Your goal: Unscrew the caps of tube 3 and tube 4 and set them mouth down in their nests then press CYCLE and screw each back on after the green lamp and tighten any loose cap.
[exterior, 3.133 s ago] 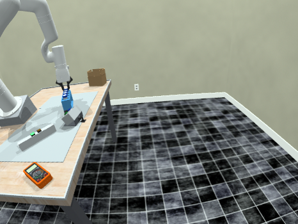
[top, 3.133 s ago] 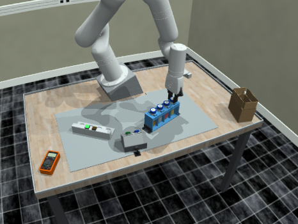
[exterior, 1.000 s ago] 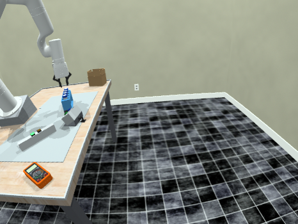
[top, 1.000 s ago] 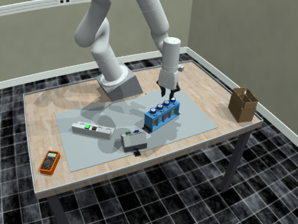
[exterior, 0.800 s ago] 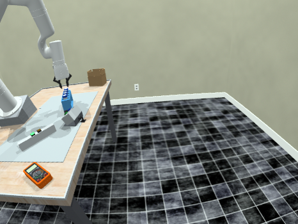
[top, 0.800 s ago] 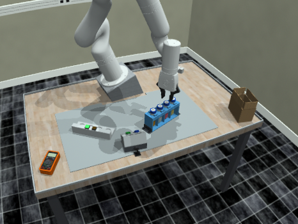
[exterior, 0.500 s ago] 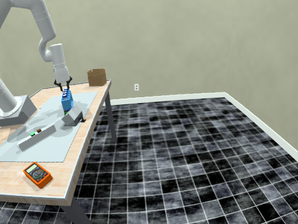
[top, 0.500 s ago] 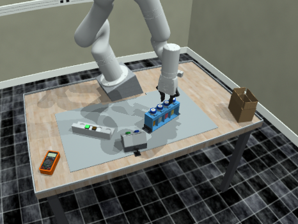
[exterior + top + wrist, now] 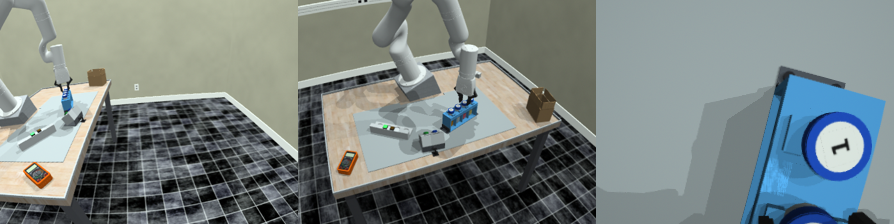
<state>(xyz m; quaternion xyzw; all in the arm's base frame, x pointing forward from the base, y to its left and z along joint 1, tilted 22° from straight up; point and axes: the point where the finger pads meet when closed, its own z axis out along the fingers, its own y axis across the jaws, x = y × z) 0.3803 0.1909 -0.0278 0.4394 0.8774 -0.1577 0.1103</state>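
My hand is 4 cm short of the blue-and-white cap, 10 cm to the left of it and 2 cm above it. Round my hand: green key: 11 cm ahead, 26 cm to the right, 7 cm below; blue key: 11 cm ahead, 21 cm to the right, 7 cm below; key housing: 13 cm ahead, 24 cm to the right, 8 cm below.
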